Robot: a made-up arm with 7 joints.
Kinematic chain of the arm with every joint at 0, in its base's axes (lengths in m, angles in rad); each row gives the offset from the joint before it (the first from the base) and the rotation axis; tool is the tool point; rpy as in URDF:
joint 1: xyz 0 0 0.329 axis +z
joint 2: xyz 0 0 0 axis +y
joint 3: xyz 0 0 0.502 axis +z
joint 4: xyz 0.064 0 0 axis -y
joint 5: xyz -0.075 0 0.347 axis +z
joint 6: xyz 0 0 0 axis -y
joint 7: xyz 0.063 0 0 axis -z
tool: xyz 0 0 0 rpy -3.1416 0 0
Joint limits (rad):
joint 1: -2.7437..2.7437
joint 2: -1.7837..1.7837
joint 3: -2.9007..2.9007
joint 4: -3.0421..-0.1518
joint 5: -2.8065..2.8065
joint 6: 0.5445..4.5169
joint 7: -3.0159..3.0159
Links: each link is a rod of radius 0.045 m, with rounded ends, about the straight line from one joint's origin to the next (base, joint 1, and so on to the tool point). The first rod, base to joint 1, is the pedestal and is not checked.
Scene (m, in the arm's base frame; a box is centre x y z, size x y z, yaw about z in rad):
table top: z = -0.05
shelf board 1: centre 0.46 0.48 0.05 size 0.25 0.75 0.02 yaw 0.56
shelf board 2: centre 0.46 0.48 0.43 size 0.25 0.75 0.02 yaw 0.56
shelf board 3: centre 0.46 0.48 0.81 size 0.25 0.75 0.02 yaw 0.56
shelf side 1: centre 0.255 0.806 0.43 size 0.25 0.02 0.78 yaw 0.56
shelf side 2: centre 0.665 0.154 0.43 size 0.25 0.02 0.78 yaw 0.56
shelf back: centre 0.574 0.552 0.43 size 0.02 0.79 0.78 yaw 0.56
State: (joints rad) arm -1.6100 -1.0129 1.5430 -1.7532 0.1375 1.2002 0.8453
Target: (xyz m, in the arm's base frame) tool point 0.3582 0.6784 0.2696
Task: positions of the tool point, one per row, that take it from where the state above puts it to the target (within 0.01 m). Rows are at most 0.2 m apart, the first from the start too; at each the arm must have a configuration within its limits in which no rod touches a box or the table.
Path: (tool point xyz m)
1: 0.4005 0.3306 0.5973
2: 0.3077 0.2702 0.5916
3: 0.2736 0.3872 0.5007
4: 0.2049 0.4758 0.3908
5: 0.1119 0.5240 0.2696
6: 0.1914 0.5919 0.2699
7: 0.2747 0.6435 0.2708
8: 0.3582 0.6784 0.2696

